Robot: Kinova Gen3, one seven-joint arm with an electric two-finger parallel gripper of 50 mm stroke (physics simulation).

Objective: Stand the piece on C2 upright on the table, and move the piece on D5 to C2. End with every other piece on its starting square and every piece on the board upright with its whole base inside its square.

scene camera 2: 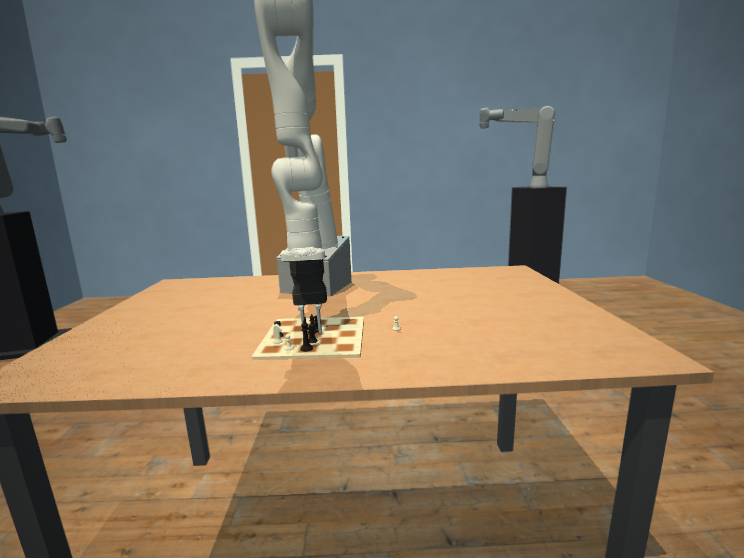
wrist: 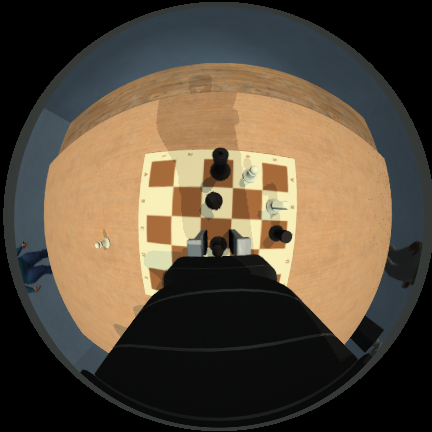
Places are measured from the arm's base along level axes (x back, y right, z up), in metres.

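Pixels of known places: gripper, fingertip midpoint: (scene camera 2: 312, 332) (wrist: 217, 238); arm's base at its link origin: (scene camera 2: 323, 243).
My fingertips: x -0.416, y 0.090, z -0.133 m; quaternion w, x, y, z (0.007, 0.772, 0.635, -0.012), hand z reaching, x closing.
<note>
Ahead of a thing's pixels: the offset from my fingertips to its top centre. "*": to the spot under its first point.
A white pawn @(dx -0.024, dy -0.192, dz +0.023 m) (scene camera 2: 396, 324) (wrist: 103, 243) stands upright on the table beside the board. On the chessboard @(* dx -0.139, dy -0.076, dz -0.004 m) (scene camera 2: 358, 354) (wrist: 141, 210), squares C2 (wrist: 187, 229) and D5 @(* dx +0.046, dy +0.067, dz -0.003 m) (wrist: 273, 258) look bare. My gripper (scene camera 2: 311, 329) (wrist: 217, 238) points down over the board with its fingers apart: open. A black piece @(dx +0.008, dy -0.002, dz +0.041 m) (wrist: 218, 247) shows between the fingers in the wrist view, with no visible grip on it; its base is hidden, so I cannot tell its exact square.
A tall black piece @(dx -0.082, dy +0.021, dz +0.061 m) (scene camera 2: 306, 341) (wrist: 220, 167) stands on A3, a white pawn @(dx -0.068, dy +0.056, dz +0.029 m) (scene camera 2: 288, 342) (wrist: 251, 174) on A4, a black piece @(dx -0.045, dy +0.005, dz +0.037 m) (wrist: 214, 200) on B3, a white piece @(dx -0.024, dy +0.077, dz +0.037 m) (scene camera 2: 276, 333) (wrist: 276, 206) on B5 and a black piece @(dx +0.012, dy +0.075, dz +0.030 m) (wrist: 278, 234) on C5. The gripper body hides much of row E.
</note>
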